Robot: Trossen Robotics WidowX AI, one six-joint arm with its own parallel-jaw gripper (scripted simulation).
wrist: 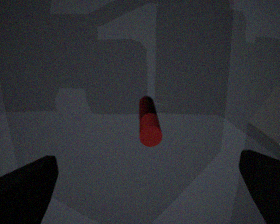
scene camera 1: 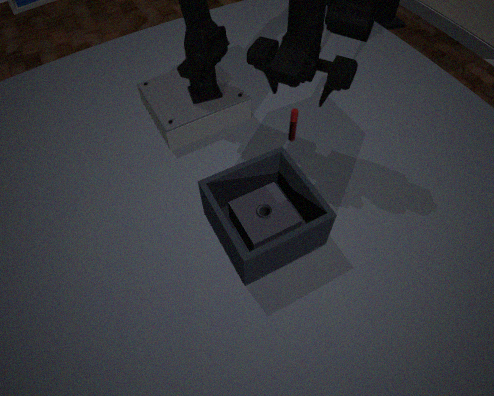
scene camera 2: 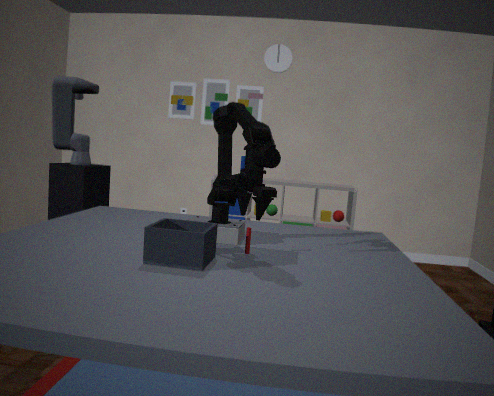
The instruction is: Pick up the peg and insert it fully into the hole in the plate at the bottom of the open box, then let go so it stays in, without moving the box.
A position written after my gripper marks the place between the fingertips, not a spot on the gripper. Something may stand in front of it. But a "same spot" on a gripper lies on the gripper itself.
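My gripper visible in the wrist view. Box out of frame in the wrist view. My gripper and the box, both visible in scene camera 1. My gripper, same spot at (wrist: 34,183) and (scene camera 1: 320,100). My gripper visible in scene camera 2 (250,217). Box visible in scene camera 2 too. Box, same spot at (scene camera 2: 175,243) and (scene camera 1: 293,246).
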